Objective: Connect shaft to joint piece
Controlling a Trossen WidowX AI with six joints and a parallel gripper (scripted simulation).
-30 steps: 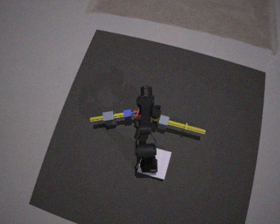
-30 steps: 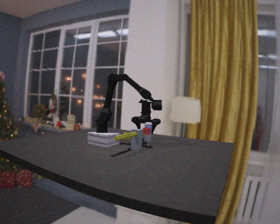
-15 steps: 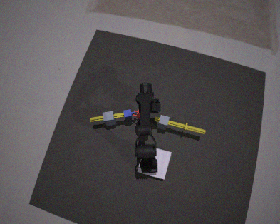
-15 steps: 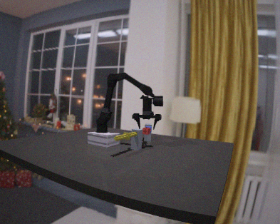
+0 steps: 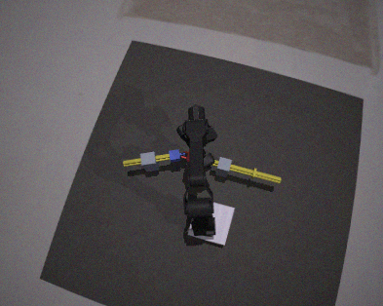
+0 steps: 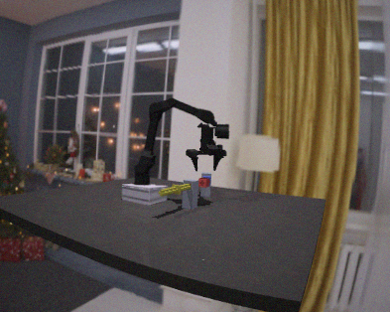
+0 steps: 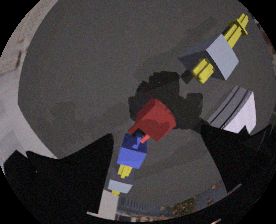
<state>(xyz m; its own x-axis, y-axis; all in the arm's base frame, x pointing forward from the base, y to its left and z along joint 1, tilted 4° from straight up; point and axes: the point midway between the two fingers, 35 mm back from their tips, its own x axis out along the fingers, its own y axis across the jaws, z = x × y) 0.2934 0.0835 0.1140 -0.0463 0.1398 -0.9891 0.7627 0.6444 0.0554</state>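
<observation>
Right now the red joint piece is 6 cm below my gripper tip, 1 cm to the left of it and 1 cm behind it.
</observation>
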